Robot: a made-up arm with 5 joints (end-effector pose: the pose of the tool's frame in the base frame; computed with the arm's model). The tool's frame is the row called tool.
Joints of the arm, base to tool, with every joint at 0 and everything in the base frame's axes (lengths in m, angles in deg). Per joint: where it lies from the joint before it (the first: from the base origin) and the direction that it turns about. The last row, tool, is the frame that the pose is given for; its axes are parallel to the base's.
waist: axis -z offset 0 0 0.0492
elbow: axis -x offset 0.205 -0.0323 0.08
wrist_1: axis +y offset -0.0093 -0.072 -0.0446
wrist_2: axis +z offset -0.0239 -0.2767 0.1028
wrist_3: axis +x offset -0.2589 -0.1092 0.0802
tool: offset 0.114 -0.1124 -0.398
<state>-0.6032 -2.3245 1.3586 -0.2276 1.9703</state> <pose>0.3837 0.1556 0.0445 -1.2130 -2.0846 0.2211</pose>
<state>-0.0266 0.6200 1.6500 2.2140 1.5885</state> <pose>0.2993 -0.4758 0.5968 -2.1903 -2.1470 0.0645</pose>
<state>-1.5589 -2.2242 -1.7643 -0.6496 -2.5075</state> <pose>-0.6041 -0.3003 0.0297 -0.7863 1.2979 0.4044</pose>
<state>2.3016 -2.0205 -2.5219 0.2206 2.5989</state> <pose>0.3404 -0.4315 0.1924 -1.9304 -1.7525 0.6590</pose>
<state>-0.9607 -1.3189 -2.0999 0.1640 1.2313</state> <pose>0.1020 0.3517 -0.0610 2.2583 -1.5703 0.2835</pose>
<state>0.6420 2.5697 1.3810 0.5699 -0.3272</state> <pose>0.3432 0.3785 0.6119 -1.5594 1.9454 -1.5209</pose>
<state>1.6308 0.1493 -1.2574 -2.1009 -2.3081</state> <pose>-0.0814 0.3898 0.0364 -0.6495 -1.5039 2.6649</pose>
